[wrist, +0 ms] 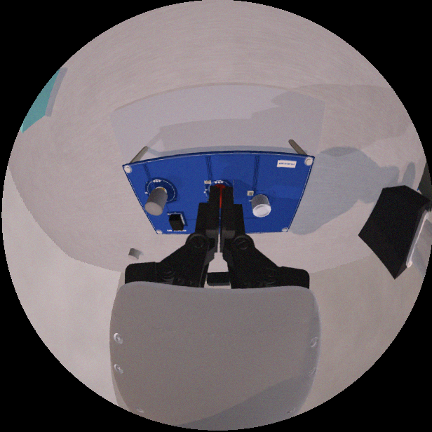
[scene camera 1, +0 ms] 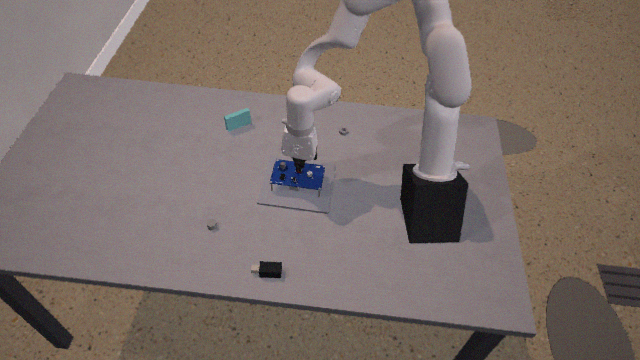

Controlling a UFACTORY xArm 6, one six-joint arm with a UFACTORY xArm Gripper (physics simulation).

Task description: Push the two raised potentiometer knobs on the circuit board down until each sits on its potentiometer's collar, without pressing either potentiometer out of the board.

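Places are measured from the arm's base along level axes (x ahead, y left, z up), in centimetres.
Pixels of known places: gripper, fingertip midpoint: (scene camera 1: 299, 167); arm's base at its link origin: (scene camera 1: 434, 173).
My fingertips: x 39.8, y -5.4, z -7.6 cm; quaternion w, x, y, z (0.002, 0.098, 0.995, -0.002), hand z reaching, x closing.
Observation:
For each thing: its middle in the pictures, then the offset to it from my fingertips. "pt": a spot on its surface instead.
- blue circuit board at the middle of its body: (scene camera 1: 297, 177) dy +1.5, dx +0.4, dz -3.1 cm
- tall dark grey knob at the middle of its body: (scene camera 1: 282, 165) dy -0.6, dx +5.3, dz +0.0 cm
- ribbed silver knob at the middle of its body: (scene camera 1: 309, 174) dy +1.7, dx -3.3, dz -0.7 cm
- black block part at a spot on its surface: (scene camera 1: 282, 177) pt dy +3.9, dx +5.0, dz -0.5 cm
- thin grey plate at a spot on its surface: (scene camera 1: 300, 201) pt dy +8.9, dx -1.0, dz -5.5 cm
- teal block at the middle of its body: (scene camera 1: 237, 119) dy -23.2, dx +23.3, dz -3.3 cm
- small grey cylinder at the middle of its body: (scene camera 1: 211, 224) dy +19.5, dx +24.4, dz -5.3 cm
- black plug at the middle of its body: (scene camera 1: 266, 269) dy +33.5, dx +6.6, dz -4.7 cm
The blue circuit board (scene camera 1: 317, 181) (wrist: 280, 180) stands on thin posts. A tall dark grey knob (scene camera 1: 283, 165) (wrist: 156, 201) stands at its left; a gap with the lighter shaft shows beneath it in the wrist view. A ribbed silver knob (scene camera 1: 310, 174) (wrist: 261, 205) stands at its right; its collar is hidden. My gripper (scene camera 1: 299, 170) (wrist: 220, 199) is shut and empty, with its fingertips low over the middle of the board, between these knobs. A red part (wrist: 220, 196) and a round white marking show at the fingertips, which mostly hide that spot. Whether they touch it I cannot tell.
A black block part (scene camera 1: 282, 177) (wrist: 176, 221) sits on the board near the grey knob. A thin grey plate (scene camera 1: 300, 201) (wrist: 220, 102) lies under the board. Around it are a teal block (scene camera 1: 238, 119) (wrist: 42, 102), a small grey cylinder (scene camera 1: 212, 225) (wrist: 134, 253) and a black plug (scene camera 1: 270, 270).

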